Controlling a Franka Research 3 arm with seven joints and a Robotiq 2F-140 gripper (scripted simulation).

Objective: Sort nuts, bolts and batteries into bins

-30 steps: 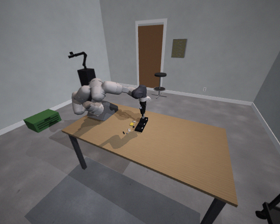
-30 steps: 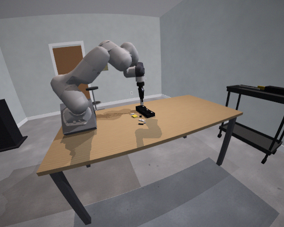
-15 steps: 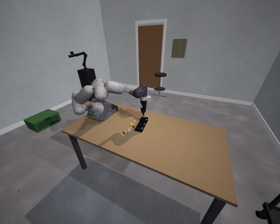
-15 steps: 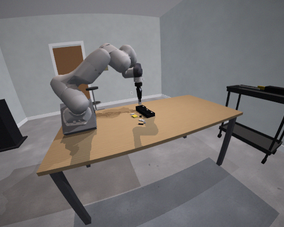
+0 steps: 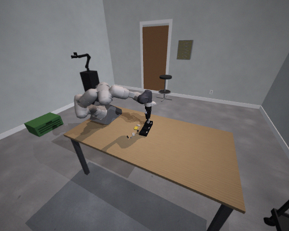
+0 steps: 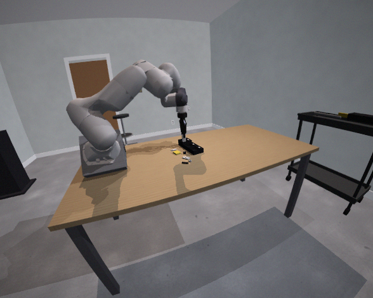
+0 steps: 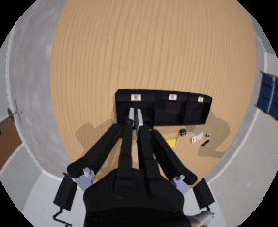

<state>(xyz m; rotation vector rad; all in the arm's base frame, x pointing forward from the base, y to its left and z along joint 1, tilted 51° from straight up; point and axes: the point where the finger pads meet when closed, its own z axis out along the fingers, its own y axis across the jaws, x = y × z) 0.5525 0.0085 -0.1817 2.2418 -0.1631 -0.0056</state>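
The dark piece is 29 cm to the right of my hand, 13 cm behind it and 6 cm below it. From my hand the other things lie so: yellow piece (12 cm to the right, 11 cm behind, 6 cm below); then white spotted card (23 cm to the right, 9 cm behind, 6 cm below).
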